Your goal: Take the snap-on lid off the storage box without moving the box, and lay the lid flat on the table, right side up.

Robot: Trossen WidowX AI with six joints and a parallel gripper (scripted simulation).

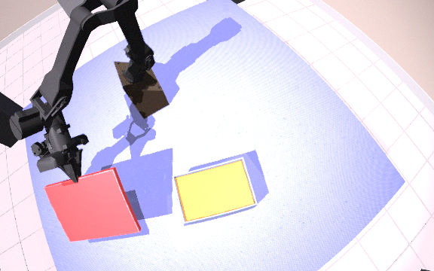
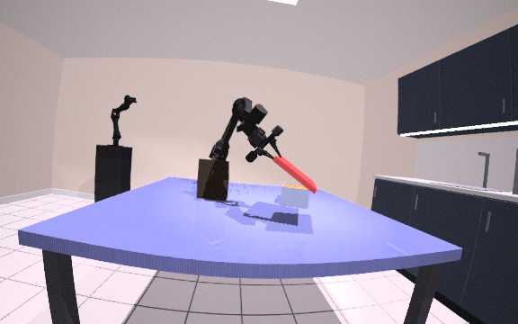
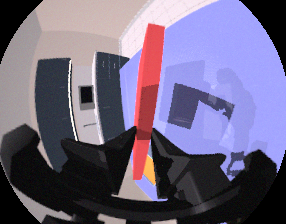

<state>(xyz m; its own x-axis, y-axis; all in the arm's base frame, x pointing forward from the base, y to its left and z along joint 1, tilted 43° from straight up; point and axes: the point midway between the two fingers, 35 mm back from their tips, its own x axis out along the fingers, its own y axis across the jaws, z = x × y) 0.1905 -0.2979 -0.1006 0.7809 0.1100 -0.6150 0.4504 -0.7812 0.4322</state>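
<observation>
Right now my gripper tip is 60 mm short of the red lid, 30 mm to the left of it and 40 mm above it. Also, from my gripper tip: storage box: 210 mm ahead, 270 mm to the left, 180 mm below.
</observation>
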